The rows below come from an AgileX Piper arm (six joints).
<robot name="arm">
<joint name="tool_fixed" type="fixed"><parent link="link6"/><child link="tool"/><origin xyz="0 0 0" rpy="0 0 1.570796"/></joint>
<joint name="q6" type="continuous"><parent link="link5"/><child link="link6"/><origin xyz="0 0.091 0" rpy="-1.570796 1.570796 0"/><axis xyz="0 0 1"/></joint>
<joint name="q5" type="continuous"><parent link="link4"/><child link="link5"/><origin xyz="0 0 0" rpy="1.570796 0 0"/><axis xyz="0 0 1"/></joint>
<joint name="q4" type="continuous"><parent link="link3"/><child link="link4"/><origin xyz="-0.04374 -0.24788 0" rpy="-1.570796 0 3.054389"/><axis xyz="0 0 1"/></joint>
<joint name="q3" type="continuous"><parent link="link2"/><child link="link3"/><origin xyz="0.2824 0.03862 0" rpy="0 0 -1.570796"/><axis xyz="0 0 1"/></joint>
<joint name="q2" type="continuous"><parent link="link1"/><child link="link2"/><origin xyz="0 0 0" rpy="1.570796 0 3.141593"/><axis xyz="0 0 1"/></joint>
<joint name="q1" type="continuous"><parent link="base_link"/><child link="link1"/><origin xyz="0 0 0.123"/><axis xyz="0 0 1"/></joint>
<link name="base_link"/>
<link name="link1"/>
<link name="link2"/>
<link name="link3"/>
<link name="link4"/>
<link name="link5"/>
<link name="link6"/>
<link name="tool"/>
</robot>
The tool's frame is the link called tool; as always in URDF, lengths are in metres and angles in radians. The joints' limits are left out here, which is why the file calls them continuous.
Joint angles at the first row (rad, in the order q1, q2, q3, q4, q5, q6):
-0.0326, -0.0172, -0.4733, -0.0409, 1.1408, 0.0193
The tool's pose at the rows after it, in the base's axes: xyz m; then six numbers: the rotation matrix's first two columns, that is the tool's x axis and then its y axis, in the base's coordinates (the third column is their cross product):
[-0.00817 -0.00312 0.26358 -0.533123 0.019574 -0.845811 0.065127 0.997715 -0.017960]
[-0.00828 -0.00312 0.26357 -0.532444 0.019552 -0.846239 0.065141 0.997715 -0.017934]
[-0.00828 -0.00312 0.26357 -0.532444 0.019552 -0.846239 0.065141 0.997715 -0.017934]
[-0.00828 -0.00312 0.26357 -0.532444 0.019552 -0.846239 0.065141 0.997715 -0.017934]
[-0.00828 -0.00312 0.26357 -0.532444 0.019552 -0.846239 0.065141 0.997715 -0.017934]
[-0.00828 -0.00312 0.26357 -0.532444 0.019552 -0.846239 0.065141 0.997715 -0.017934]
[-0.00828 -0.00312 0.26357 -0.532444 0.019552 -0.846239 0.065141 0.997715 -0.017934]
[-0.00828 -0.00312 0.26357 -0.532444 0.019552 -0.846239 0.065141 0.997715 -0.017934]
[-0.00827 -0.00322 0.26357 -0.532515 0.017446 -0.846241 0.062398 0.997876 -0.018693]
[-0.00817 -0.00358 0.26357 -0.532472 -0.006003 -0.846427 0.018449 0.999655 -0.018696]
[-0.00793 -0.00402 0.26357 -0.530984 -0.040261 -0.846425 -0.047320 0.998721 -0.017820]
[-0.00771 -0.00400 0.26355 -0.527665 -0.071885 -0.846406 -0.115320 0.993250 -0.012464]
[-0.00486 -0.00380 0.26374 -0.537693 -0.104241 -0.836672 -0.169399 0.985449 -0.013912]
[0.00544 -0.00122 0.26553 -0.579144 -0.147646 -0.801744 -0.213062 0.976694 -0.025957]
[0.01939 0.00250 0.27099 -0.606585 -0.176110 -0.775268 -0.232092 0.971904 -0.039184]
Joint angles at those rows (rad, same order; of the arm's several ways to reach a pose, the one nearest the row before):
-0.0325, -0.0172, -0.4733, -0.0409, 1.1408, 0.0193
-0.0325, -0.0180, -0.4733, -0.0410, 1.1408, 0.0193
-0.0325, -0.0180, -0.4733, -0.0410, 1.1408, 0.0193
-0.0325, -0.0180, -0.4733, -0.0410, 1.1408, 0.0193
-0.0325, -0.0180, -0.4733, -0.0410, 1.1408, 0.0193
-0.0325, -0.0180, -0.4733, -0.0410, 1.1408, 0.0193
-0.0325, -0.0180, -0.4733, -0.0410, 1.1408, 0.0193
-0.0325, -0.0180, -0.4733, -0.0410, 1.1408, 0.0193
-0.0293, -0.0180, -0.4732, -0.0418, 1.1408, 0.0193
0.0147, -0.0184, -0.4733, -0.0418, 1.1408, 0.0193
0.0799, -0.0184, -0.4733, -0.0408, 1.1408, 0.0193
0.1447, -0.0184, -0.4732, -0.0344, 1.1408, 0.0193
0.1975, 0.0005, -0.4732, -0.0335, 1.1399, 0.0173
0.2286, 0.0739, -0.4771, -0.0294, 1.1307, 0.0000
0.2309, 0.1662, -0.4910, -0.0248, 1.0944, -0.0212

